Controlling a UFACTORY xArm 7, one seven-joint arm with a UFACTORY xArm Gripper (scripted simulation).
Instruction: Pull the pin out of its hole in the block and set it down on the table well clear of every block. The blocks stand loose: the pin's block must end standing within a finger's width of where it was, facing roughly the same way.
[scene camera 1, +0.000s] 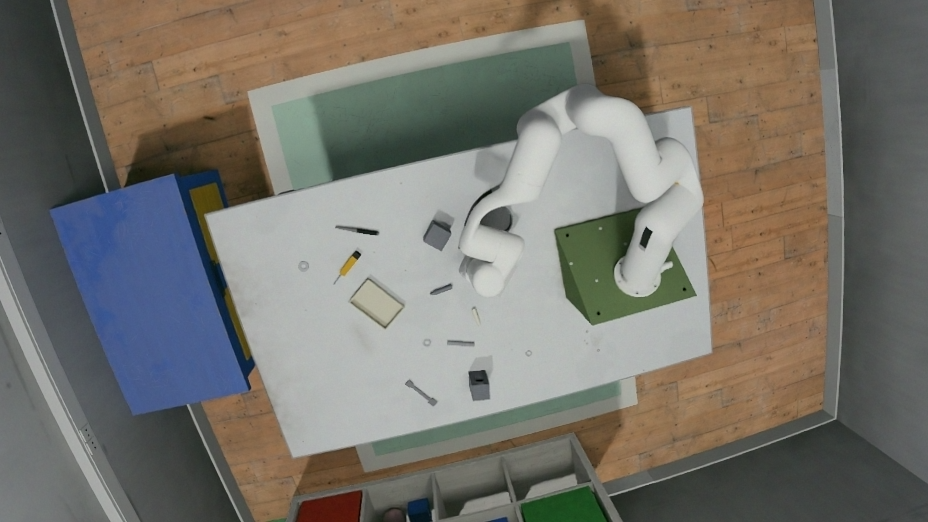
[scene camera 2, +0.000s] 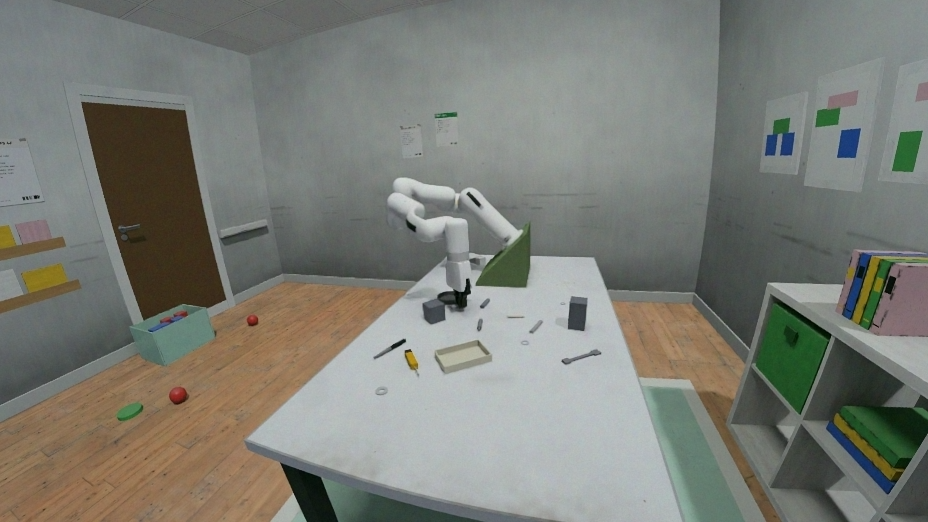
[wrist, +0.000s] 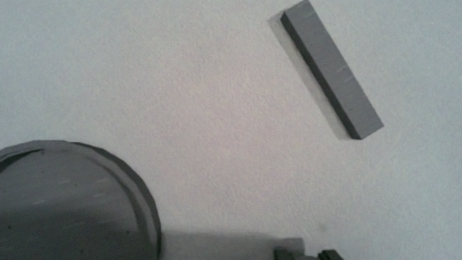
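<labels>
Scene camera 1 and scene camera 2 both show a cream tray, while in the wrist view the tray is out of frame. On the cream tray, (scene camera 1: 371, 300) and (scene camera 2: 457, 360) are the same spot.
</labels>
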